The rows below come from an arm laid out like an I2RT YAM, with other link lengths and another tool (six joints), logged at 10 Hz.
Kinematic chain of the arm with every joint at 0, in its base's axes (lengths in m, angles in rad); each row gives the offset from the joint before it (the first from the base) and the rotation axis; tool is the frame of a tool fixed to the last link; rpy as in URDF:
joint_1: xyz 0 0 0.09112 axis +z
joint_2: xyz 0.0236 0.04 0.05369 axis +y
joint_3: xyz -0.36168 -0.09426 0 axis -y
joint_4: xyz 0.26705 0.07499 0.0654 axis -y
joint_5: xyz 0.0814 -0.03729 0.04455 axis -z
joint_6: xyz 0.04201 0 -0.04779 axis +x
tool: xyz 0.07 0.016 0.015 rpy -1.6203 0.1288 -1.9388
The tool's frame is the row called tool.
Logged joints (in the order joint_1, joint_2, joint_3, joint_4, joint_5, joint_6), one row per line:
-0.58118, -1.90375, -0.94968, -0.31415, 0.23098, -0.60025
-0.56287, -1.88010, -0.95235, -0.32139, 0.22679, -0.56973
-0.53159, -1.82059, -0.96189, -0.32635, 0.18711, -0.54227
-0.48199, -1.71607, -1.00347, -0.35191, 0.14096, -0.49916
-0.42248, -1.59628, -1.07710, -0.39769, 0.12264, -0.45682
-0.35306, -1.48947, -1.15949, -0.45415, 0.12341, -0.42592
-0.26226, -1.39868, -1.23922, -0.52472, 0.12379, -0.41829
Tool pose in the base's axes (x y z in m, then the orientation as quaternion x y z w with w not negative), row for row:
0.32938, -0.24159, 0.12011, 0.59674, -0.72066, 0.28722, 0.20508
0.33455, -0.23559, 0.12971, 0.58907, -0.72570, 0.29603, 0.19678
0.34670, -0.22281, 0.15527, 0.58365, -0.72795, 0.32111, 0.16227
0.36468, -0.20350, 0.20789, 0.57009, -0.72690, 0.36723, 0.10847
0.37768, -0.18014, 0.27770, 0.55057, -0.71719, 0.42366, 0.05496
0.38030, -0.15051, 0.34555, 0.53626, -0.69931, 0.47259, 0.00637
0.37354, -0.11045, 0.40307, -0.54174, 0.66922, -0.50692, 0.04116
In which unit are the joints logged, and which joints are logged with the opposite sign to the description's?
The joints are logged in radians. Opposite sign: joint_2, joint_3.
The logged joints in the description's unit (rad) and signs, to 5 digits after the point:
-0.58118, 1.90375, 0.94968, -0.31415, 0.23098, -0.60025
-0.56287, 1.88010, 0.95235, -0.32139, 0.22679, -0.56973
-0.53159, 1.82059, 0.96189, -0.32635, 0.18711, -0.54227
-0.48199, 1.71607, 1.00347, -0.35191, 0.14096, -0.49916
-0.42248, 1.59628, 1.07710, -0.39769, 0.12264, -0.45682
-0.35306, 1.48947, 1.15949, -0.45415, 0.12341, -0.42592
-0.26226, 1.39868, 1.23922, -0.52472, 0.12379, -0.41829

